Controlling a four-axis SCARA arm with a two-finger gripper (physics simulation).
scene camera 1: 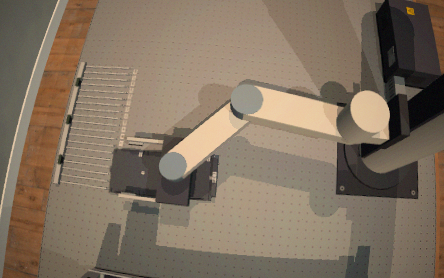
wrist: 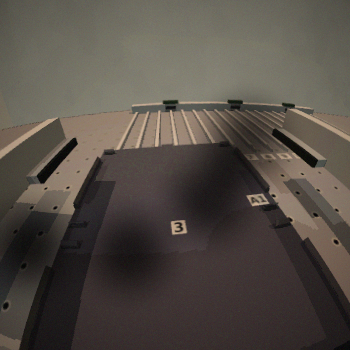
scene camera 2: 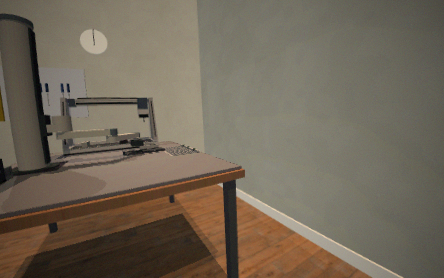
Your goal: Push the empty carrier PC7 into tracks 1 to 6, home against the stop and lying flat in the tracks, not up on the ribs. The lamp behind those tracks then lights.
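Places are measured from the arm's base along level axes (x back, y right, z up), in centimetres.
Pixels of known places: gripper, fingertip midpoint: (scene camera 1: 123,167) (wrist: 176,120) (scene camera 2: 156,144); arm's base, link origin: (scene camera 1: 377,151) (scene camera 2: 35,170).
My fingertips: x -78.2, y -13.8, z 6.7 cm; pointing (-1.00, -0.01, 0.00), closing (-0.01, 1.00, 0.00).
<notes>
Ahead of a thing's pixels: the offset from my fingertips to its top centre. "spot": to the spot under its first point.
Dark carrier PC7 @(dx +10.6, dy -0.1, dz -2.4 cm) (scene camera 1: 130,172) (scene camera 2: 142,151) (wrist: 150,200) lies lengthwise in line with the lower tracks in scene camera 1. Its far end covers the ribs' near ends; whether it lies in the grooves or on the ribs cannot be told. Bare ribs @(dx -14.6, dy +0.3, dz -5.0 cm) (wrist: 174,129) run from there to the pale stop bar (scene camera 1: 75,100) (wrist: 200,107), well beyond the carrier. The lamp @(dx -23.5, dy +0.3, dz -3.2 cm) (scene camera 1: 60,159) (wrist: 170,102) behind these tracks looks dark green. My gripper (scene camera 1: 125,167) (wrist: 176,120) is open and empty over the carrier, one finger out past each long side. The arm hides part of the carrier.
More ribs and two more dark green lamps (scene camera 1: 78,81) (scene camera 1: 68,119) are beside these tracks. A gantry frame (scene camera 2: 107,101) stands on the table behind the arm. The robot's base plate (scene camera 1: 377,190) and a dark box @(spot: dx +86.4, dy +48.2, dz +6.1 cm) (scene camera 1: 407,45) are at the right in scene camera 1.
</notes>
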